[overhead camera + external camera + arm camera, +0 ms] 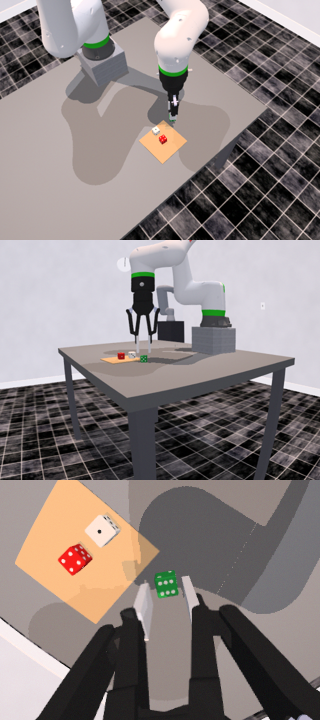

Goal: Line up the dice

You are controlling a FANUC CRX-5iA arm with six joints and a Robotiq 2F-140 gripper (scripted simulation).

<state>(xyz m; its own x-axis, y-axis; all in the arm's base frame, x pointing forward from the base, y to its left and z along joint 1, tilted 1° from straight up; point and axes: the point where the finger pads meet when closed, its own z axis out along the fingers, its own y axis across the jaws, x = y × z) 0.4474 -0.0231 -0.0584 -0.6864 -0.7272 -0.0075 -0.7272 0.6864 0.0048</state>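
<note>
My gripper is now 6 cm above the green die. Also, from my hand: red die 11 cm to the right, 5 cm below, 4 cm ahead; white die 9 cm to the right, 5 cm below, 1 cm behind; mat 11 cm to the right, 7 cm below, 4 cm ahead.
</note>
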